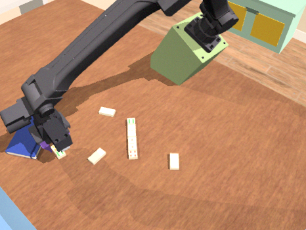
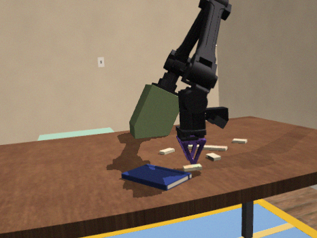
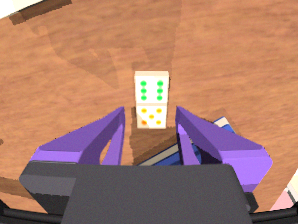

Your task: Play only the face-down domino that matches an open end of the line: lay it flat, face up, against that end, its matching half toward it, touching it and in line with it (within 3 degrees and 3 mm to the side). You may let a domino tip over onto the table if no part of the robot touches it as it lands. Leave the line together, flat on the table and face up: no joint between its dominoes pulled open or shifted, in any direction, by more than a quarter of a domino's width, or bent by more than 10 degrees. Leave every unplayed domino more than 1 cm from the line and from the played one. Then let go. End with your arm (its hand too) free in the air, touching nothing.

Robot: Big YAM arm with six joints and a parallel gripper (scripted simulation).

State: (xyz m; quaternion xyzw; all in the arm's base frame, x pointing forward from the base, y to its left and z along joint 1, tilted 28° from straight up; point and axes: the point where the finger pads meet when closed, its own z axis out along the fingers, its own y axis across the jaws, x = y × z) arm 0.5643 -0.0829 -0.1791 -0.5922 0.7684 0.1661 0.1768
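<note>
Now: the book 12 cm to the right of my hand, 2 cm below it and 2 cm ahead of it.
</note>
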